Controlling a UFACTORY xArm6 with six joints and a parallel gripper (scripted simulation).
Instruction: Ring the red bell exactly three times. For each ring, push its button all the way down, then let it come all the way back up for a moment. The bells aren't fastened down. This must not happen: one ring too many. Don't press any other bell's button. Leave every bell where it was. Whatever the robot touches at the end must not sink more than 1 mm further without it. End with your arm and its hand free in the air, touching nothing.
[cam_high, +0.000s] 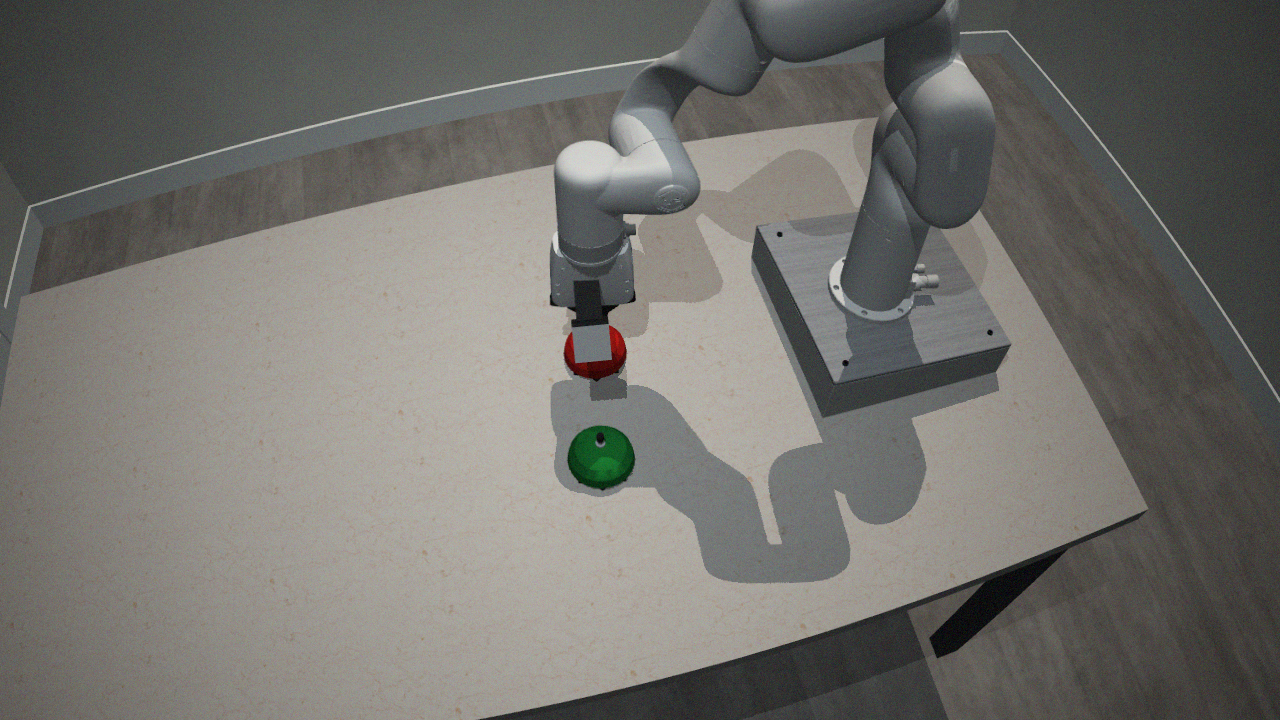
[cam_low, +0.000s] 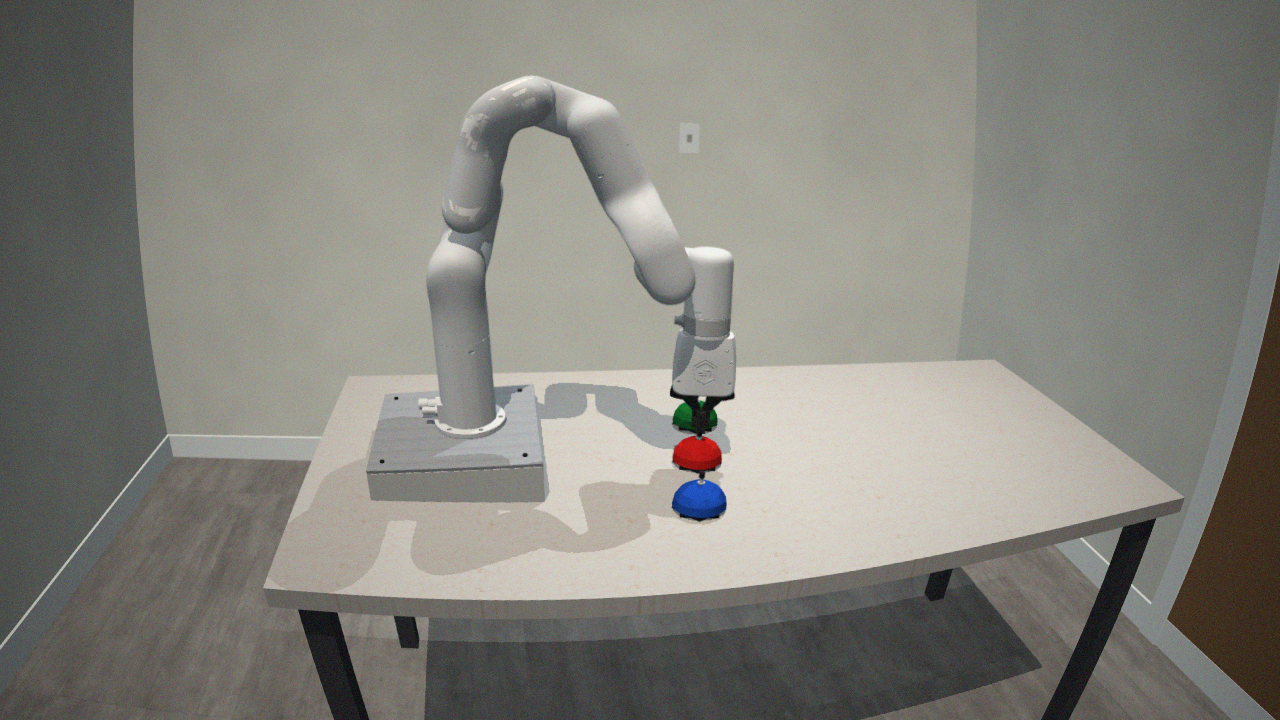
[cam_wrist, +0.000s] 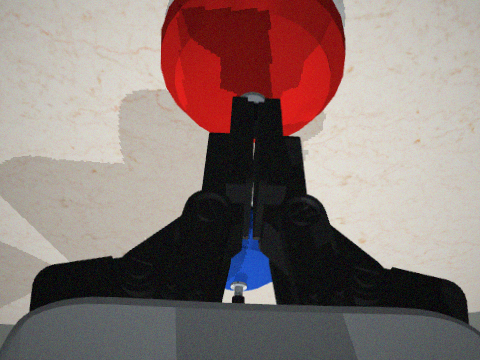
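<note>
Right now the red bell is 40 mm below my hand. From my hand the other things lie so: blue bell 160 mm to the right, 40 mm below, 10 mm behind; then green bell 160 mm to the left, 40 mm below, 10 mm ahead.
</note>
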